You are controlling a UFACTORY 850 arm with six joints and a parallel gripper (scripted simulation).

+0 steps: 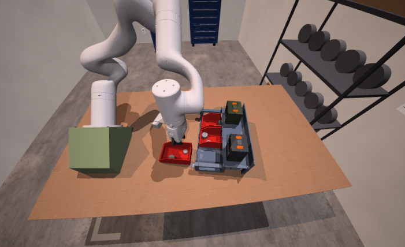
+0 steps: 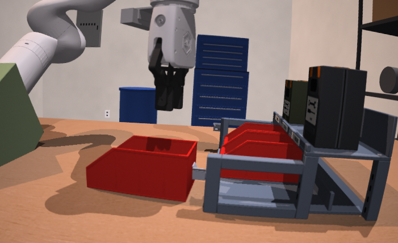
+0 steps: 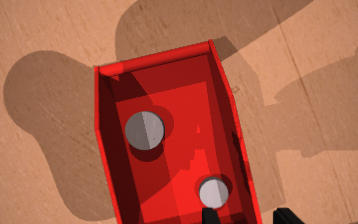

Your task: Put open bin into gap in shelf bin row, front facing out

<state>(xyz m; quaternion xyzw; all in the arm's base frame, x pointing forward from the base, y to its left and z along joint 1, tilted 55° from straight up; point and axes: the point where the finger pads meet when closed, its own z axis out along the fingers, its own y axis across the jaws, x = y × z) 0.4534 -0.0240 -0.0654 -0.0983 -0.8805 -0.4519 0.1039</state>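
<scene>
The grey disc is 14 cm below my hand, 6 cm behind it and 5 cm to the right of it. Round my hand: grey shelf: 21 cm ahead, 8 cm to the left, 8 cm below.
</scene>
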